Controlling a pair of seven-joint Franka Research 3 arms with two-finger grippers.
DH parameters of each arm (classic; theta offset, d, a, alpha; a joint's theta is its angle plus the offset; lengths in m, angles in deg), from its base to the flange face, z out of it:
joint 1: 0 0.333 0 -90
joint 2: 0 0 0 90
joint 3: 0 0.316 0.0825 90
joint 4: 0 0 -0.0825 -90
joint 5: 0 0.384 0 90
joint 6: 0 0 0.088 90
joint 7: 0 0.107 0 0
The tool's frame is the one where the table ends.
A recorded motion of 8 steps. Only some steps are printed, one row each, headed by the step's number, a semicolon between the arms.
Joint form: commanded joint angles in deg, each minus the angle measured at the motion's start. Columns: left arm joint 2, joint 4, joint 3, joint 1, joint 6, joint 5, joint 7; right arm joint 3, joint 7, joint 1, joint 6, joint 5, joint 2, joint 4.
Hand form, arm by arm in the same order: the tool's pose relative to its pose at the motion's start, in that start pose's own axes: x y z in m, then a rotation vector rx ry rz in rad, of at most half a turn. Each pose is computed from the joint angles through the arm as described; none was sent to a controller.
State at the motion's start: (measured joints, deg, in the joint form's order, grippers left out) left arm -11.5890 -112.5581 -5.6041 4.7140 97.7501 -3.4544 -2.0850; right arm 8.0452 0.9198 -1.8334 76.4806 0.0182 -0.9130 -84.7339
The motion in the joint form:
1: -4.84 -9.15 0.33 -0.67 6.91 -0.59 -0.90; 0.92 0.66 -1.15 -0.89 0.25 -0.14 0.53
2: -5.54 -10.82 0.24 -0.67 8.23 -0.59 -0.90; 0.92 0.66 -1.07 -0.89 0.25 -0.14 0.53
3: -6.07 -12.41 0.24 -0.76 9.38 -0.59 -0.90; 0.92 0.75 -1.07 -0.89 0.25 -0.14 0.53
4: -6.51 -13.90 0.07 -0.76 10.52 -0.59 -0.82; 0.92 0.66 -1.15 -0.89 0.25 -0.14 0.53
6: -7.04 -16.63 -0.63 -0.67 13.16 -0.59 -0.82; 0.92 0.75 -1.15 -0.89 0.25 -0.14 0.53
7: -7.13 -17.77 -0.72 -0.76 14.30 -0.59 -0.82; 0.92 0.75 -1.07 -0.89 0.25 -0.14 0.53
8: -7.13 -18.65 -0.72 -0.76 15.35 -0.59 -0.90; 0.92 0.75 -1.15 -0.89 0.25 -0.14 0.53
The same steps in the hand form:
1: -0.0217 0.0007 0.0269 -0.0046 0.0451 -0.0186; -0.0032 0.0014 -0.0038 0.0040 -0.0040 0.0145
2: -0.0251 0.0008 0.0334 -0.0030 0.0512 -0.0186; -0.0032 0.0007 -0.0038 0.0039 -0.0040 0.0131
3: -0.0281 0.0007 0.0409 -0.0019 0.0528 -0.0186; -0.0032 0.0007 -0.0038 0.0039 -0.0040 0.0147
4: -0.0308 0.0014 0.0483 0.0001 0.0543 -0.0159; -0.0032 0.0014 -0.0038 0.0040 -0.0040 0.0145
6: -0.0344 0.0049 0.0634 0.0057 0.0617 -0.0089; -0.0032 0.0014 -0.0038 0.0040 -0.0040 0.0161
7: -0.0355 0.0056 0.0705 0.0068 0.0632 -0.0071; -0.0032 0.0007 -0.0038 0.0039 -0.0040 0.0147
8: -0.0359 0.0050 0.0762 0.0070 0.0663 -0.0095; -0.0032 0.0014 -0.0038 0.0040 -0.0040 0.0161

